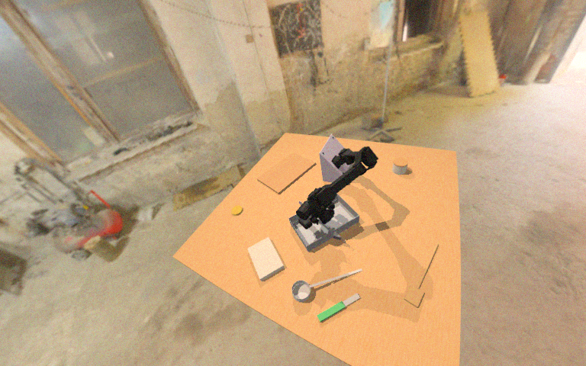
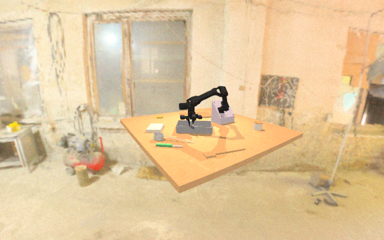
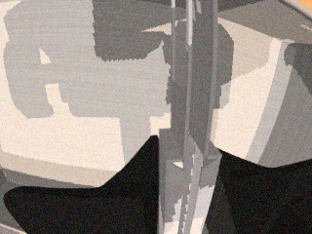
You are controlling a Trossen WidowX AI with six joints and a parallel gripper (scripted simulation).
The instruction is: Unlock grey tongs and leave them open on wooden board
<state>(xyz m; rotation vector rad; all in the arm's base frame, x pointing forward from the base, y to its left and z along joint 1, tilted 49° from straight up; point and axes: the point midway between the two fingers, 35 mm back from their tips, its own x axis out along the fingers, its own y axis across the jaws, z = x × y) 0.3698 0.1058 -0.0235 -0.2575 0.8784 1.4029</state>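
The grey roasting tin is 3 cm behind my gripper tip and 1 cm to the left of it. Also, from my gripper tip: green-handled tool (30 cm ahead, 24 cm to the left, 2 cm below); wooden board (32 cm behind, 41 cm to the right, 2 cm below); white block (27 cm ahead, 16 cm to the right, 2 cm below).
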